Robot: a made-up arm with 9 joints.
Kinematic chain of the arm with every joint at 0, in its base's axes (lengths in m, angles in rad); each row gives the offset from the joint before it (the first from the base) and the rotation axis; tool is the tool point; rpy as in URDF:
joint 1: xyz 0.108 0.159 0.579 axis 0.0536 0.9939 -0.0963
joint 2: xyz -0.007 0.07 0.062 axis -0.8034 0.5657 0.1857
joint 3: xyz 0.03 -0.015 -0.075 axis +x
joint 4: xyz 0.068 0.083 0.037 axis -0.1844 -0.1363 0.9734
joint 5: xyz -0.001 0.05 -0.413 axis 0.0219 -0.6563 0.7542
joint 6: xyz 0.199 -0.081 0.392 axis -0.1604 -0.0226 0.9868
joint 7: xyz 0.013 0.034 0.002 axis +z
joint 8: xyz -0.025 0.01 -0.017 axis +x
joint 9: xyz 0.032 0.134 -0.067 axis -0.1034 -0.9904 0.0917
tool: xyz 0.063 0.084 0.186 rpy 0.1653 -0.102 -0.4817
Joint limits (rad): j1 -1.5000..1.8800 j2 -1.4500..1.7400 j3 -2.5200..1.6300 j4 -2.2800..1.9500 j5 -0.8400..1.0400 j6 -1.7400..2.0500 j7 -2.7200..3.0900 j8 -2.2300..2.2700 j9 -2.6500..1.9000
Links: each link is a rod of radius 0.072 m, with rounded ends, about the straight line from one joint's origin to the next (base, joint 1, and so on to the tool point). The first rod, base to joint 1, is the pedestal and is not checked.
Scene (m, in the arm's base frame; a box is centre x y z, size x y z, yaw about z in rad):
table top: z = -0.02
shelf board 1: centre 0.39 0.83 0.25 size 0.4 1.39 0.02 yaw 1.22
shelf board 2: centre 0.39 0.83 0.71 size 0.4 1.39 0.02 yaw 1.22
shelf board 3: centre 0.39 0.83 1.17 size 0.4 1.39 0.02 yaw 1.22
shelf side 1: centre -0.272 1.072 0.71 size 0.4 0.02 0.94 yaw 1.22
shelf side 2: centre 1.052 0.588 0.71 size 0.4 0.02 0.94 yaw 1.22
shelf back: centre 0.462 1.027 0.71 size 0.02 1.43 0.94 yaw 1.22
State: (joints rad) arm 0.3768 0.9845 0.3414 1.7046 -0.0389 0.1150 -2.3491 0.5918 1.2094
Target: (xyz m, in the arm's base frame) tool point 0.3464 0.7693 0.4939
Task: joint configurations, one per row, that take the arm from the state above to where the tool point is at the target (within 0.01 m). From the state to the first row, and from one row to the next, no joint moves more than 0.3 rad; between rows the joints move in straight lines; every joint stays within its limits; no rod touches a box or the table.
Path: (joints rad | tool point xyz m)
1: 0.3282 0.6966 0.5777 1.5570 -0.3206 0.0069 -2.4047 0.5415 1.2730 | 0.3464 0.7693 0.4939

